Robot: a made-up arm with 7 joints. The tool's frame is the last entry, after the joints.
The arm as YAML. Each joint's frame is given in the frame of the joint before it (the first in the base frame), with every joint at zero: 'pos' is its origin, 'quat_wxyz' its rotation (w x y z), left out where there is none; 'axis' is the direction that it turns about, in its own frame. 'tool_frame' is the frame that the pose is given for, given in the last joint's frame.
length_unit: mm
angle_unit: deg
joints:
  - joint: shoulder
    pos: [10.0, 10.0, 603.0]
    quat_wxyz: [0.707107, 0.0, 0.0, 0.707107]
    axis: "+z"
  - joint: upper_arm
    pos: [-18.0, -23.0, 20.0]
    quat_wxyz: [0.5, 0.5, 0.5, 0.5]
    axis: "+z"
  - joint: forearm
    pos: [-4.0, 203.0, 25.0]
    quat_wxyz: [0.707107, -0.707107, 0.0, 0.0]
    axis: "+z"
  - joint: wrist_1
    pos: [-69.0, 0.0, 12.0]
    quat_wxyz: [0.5, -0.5, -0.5, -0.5]
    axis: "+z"
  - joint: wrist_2
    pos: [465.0, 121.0, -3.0]
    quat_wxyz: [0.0, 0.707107, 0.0, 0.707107]
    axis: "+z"
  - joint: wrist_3
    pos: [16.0, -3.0, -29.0]
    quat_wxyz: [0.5, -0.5, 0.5, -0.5]
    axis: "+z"
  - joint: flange
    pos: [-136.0, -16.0, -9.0]
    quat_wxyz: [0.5, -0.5, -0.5, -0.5]
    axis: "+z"
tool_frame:
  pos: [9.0, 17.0, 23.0]
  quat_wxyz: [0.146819, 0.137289, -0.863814, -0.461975]
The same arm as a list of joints. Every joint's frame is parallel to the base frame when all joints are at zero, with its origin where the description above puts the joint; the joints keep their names.
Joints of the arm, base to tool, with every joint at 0 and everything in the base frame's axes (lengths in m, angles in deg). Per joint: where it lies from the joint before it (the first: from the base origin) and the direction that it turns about. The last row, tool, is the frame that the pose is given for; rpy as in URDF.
shoulder: origin 0.01 0.01 0.603 axis 0 0 1
upper_arm: origin 0.023 -0.018 0.02 axis 0 1 0
forearm: origin 0.004 0.025 0.203 axis 0 0 1
wrist_1: origin 0.069 0 0.012 axis 0 -1 0
wrist_2: origin -0.121 0.003 0.465 axis 0 0 1
wrist_3: origin -0.003 -0.016 -0.029 axis 0 -1 0
flange: origin 0.136 0.009 0.016 axis 0 0 -1
tool: origin -0.017 -0.009 -0.023 rpy -57.7 7.28 67.92

